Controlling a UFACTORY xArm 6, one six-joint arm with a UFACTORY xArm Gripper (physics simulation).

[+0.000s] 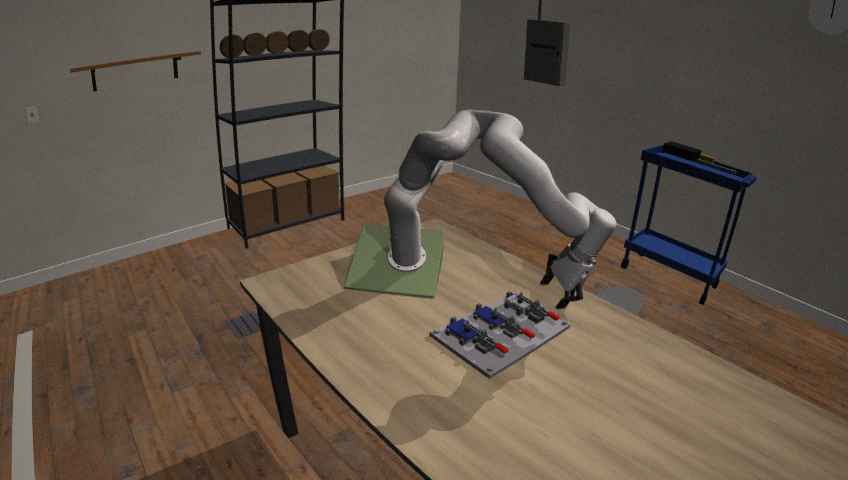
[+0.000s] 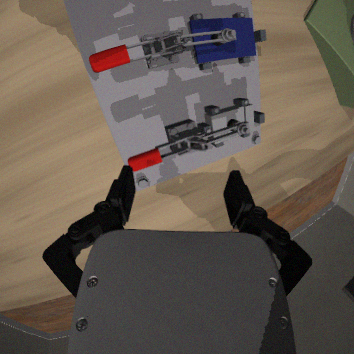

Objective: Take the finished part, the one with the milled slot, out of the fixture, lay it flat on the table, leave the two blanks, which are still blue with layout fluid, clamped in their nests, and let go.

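Pixels of known places: gripper, fingertip midpoint: [image 1: 551,295] [image 2: 180,179]; arm's base, link origin: [image 1: 406,257].
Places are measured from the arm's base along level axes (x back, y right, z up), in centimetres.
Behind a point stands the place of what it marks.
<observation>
The finished part [image 1: 517,303] {x -38.0, y -15.2, z -1.9 cm} [image 2: 226,119] {x -38.6, y -15.6, z -1.9 cm} is bare grey and sits in the end nest of the grey fixture plate [image 1: 491,366] {x -54.7, y 8.5, z -3.7 cm} [image 2: 240,82]. A clamp arm lies across it, with a red handle [image 1: 553,315] {x -50.8, y -17.3, z 0.2 cm} [image 2: 145,159] {x -50.3, y -17.6, z 0.1 cm} lying low. The slot is too small to make out. One blue blank [image 1: 489,315] {x -37.3, y -5.0, z -2.9 cm} [image 2: 217,54] {x -39.0, y -7.4, z -2.9 cm} sits in the middle nest and another blue blank [image 1: 461,328] {x -38.7, y 6.2, z -2.4 cm} in the far-end nest, each under a clamp arm. My gripper [image 1: 553,293] {x -48.0, y -18.1, z 5.1 cm} [image 2: 180,179] {x -48.0, y -18.1, z 5.1 cm} is open and empty, above and just beyond the fixture's end by the grey part.
The fixture stands on the wooden table [image 1: 648,386] {x -84.4, y -22.6, z -6.0 cm} [image 2: 40,150] {x -63.7, y -14.9, z -6.0 cm}. A green base plate [image 1: 371,276] {x -0.1, y 13.3, z -3.4 cm} [image 2: 332,42] {x -12.0, y -3.0, z -2.7 cm} lies under the arm's base. Two more red handles [image 1: 529,333] {x -52.0, y -6.8, z -1.1 cm} [image 1: 501,347] {x -52.9, y 4.2, z -0.5 cm} stick out along the fixture. A blue cart [image 1: 675,253] stands beyond the table.
</observation>
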